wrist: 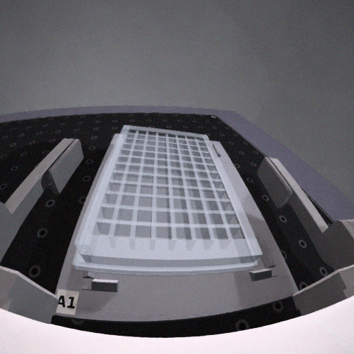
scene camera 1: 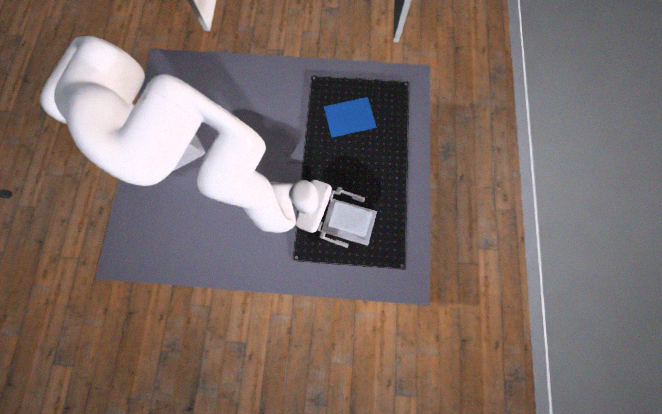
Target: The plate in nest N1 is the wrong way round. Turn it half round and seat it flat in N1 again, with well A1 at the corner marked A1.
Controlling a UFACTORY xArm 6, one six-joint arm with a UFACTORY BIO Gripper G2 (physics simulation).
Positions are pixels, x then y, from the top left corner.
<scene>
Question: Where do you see a clear well plate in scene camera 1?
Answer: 344, 217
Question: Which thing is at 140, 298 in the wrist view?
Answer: A grey nest.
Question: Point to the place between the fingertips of my gripper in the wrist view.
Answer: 174, 155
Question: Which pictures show my gripper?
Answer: The wrist view and scene camera 1: all of them.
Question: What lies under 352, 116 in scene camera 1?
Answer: A blue rectangle.
</scene>
